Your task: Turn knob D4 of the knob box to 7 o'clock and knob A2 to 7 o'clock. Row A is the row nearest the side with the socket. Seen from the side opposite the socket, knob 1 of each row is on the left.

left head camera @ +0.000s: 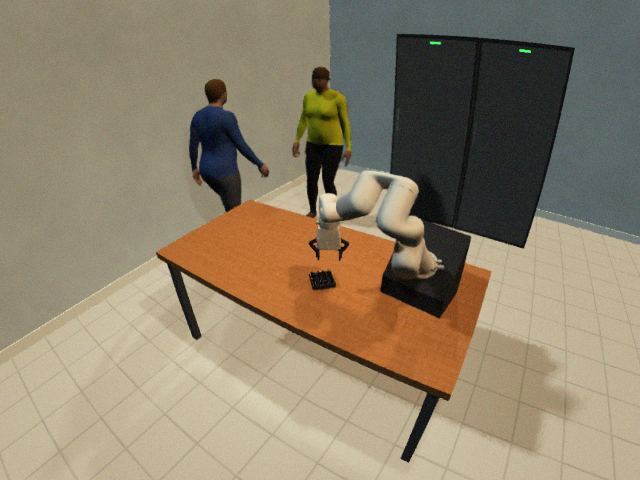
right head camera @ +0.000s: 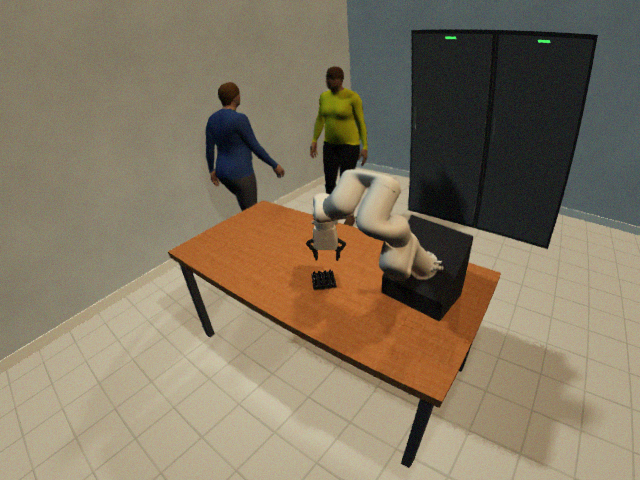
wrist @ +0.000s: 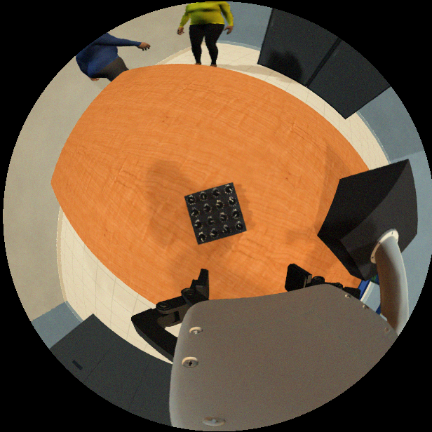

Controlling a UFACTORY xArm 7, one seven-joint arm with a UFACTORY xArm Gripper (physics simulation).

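Pixels of known places: gripper, fingertip midpoint: [left head camera: 329, 259] [right head camera: 327, 259]; arm's base, origin of the base link: [left head camera: 424, 265] [right head camera: 424, 265].
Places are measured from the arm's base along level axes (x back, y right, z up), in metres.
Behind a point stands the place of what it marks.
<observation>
The knob box [left head camera: 322, 280] @(x -0.445, y -0.104, z -0.155 m) [right head camera: 324, 280] @(x -0.441, y -0.102, z -0.154 m) [wrist: 215, 213] is a small black square box lying flat on the table, with rows of black knobs on its top. In the wrist view it sits near the middle, turned slightly. The knobs' pointers are too small to read, and the socket cannot be made out, so I cannot tell which knobs are D4 and A2. My gripper [left head camera: 329, 256] @(x -0.391, y -0.144, z 0.010 m) [right head camera: 326, 256] @(x -0.391, y -0.144, z 0.010 m) [wrist: 249, 280] is open and empty. It points down and hangs above the table, higher than the box and apart from it.
The wooden table [left head camera: 232, 248] @(x -1.053, y -0.042, z -0.177 m) [right head camera: 242, 248] @(x -1.041, y -0.038, z -0.177 m) [wrist: 115, 125] bears the arm's black base block [left head camera: 413, 299] @(x -0.009, y -0.081, z -0.137 m) [right head camera: 413, 300] @(x -0.007, y -0.081, z -0.132 m) [wrist: 345, 210] to the right of the box. A person in blue [left head camera: 212, 139] [right head camera: 230, 142] [wrist: 100, 57] and one in yellow [left head camera: 324, 118] [right head camera: 338, 118] [wrist: 205, 15] stand beyond the table.
</observation>
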